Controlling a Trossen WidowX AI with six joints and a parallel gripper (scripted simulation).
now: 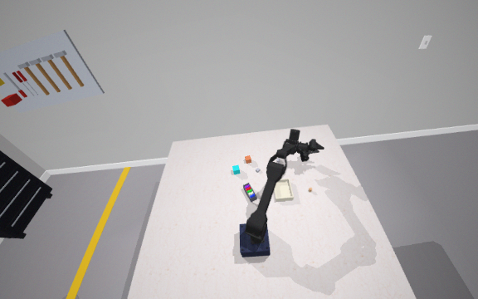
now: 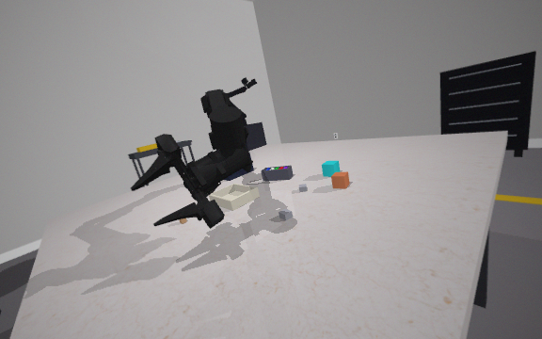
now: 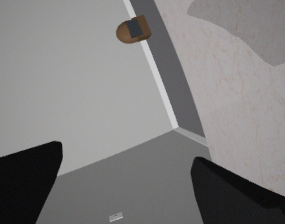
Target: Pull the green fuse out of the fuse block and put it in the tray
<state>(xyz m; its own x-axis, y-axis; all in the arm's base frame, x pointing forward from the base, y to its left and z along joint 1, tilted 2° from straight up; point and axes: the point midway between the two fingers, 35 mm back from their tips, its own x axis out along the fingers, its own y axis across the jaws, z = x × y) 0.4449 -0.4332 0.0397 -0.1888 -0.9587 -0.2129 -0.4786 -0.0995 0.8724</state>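
My gripper tip is now 150 mm past the green fuse, 470 mm to the right of it and 110 mm above it. Round my gripper tip: small tan cube (190 mm behind, 120 mm to the left, 120 mm below); orange cube (110 mm ahead, 460 mm to the left, 120 mm below); tray (160 mm behind, 280 mm to the left, 130 mm below).
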